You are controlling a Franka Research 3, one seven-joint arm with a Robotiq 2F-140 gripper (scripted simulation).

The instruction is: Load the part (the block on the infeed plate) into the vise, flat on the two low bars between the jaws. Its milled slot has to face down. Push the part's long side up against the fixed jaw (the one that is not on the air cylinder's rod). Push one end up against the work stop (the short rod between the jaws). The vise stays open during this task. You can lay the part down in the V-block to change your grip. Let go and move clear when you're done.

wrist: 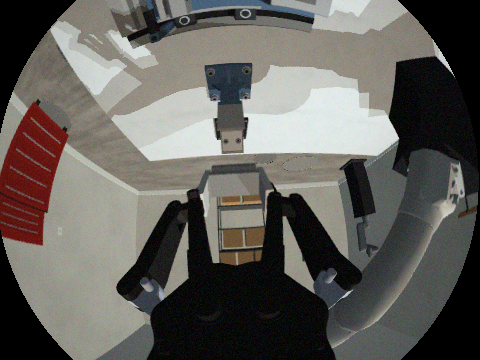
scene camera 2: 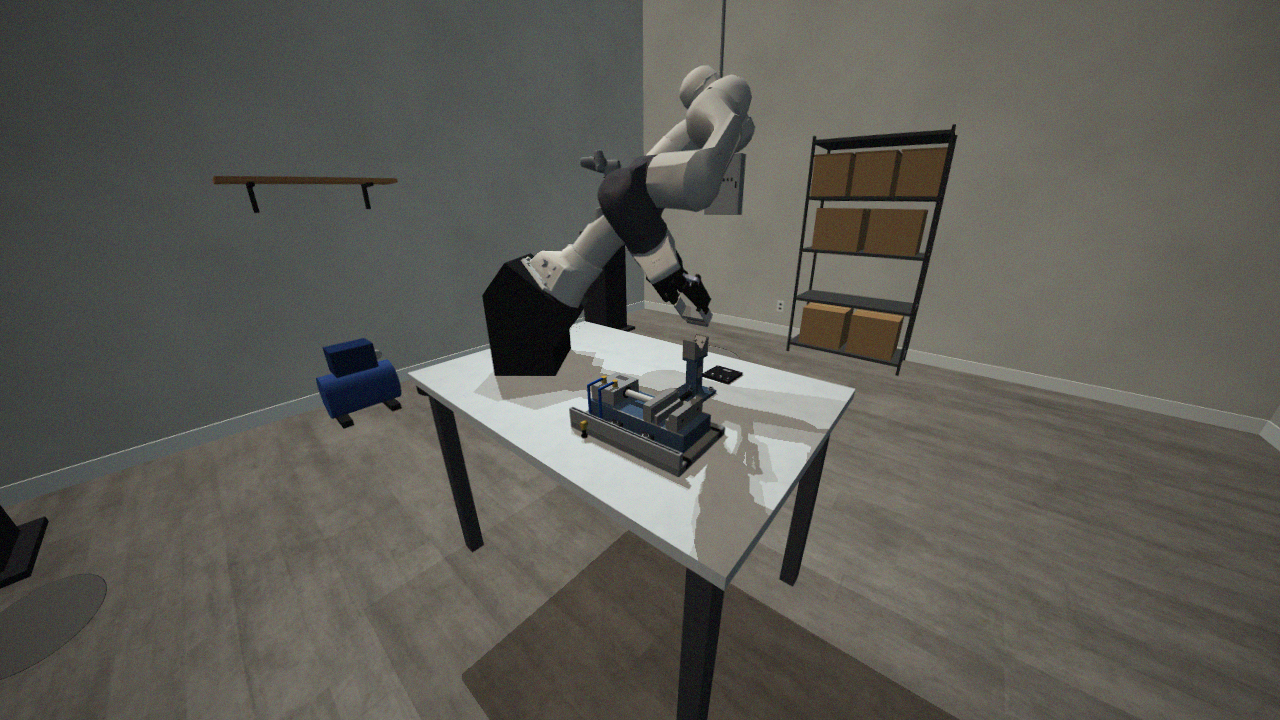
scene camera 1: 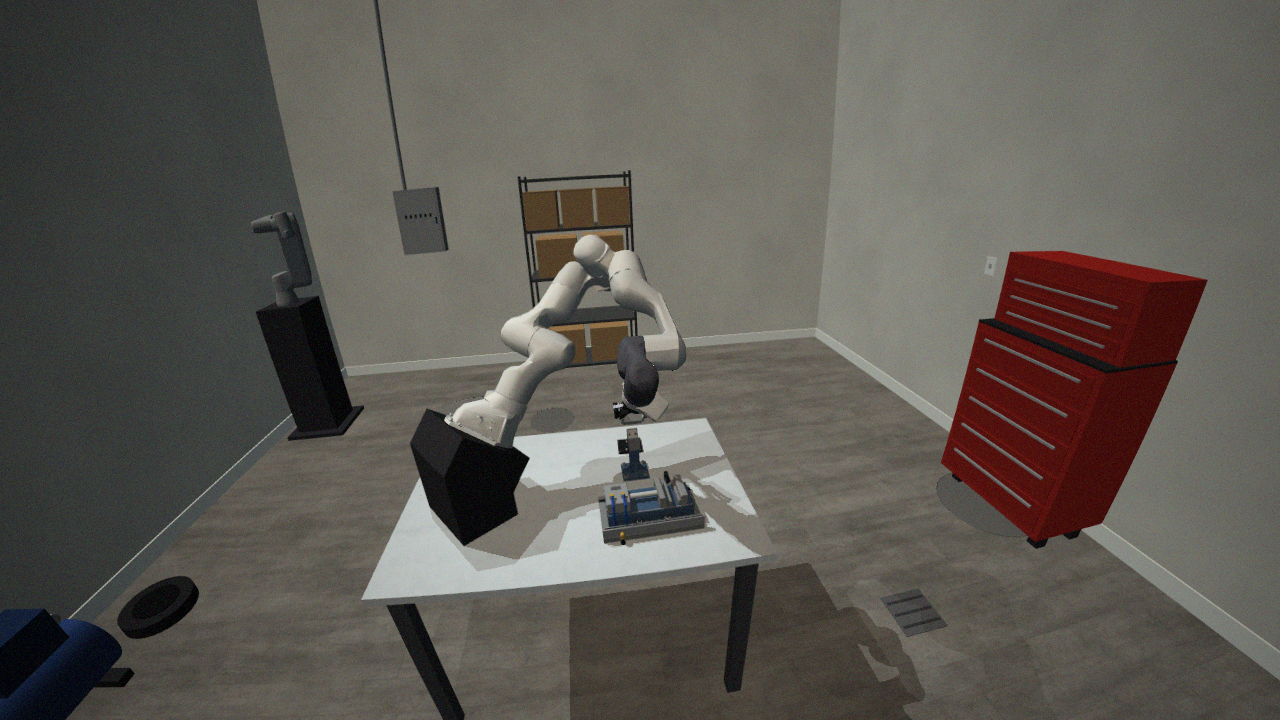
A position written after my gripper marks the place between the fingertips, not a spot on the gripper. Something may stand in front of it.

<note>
In view: my gripper (scene camera 2: 697, 317).
My gripper is seen too in the wrist view (wrist: 234, 177).
</note>
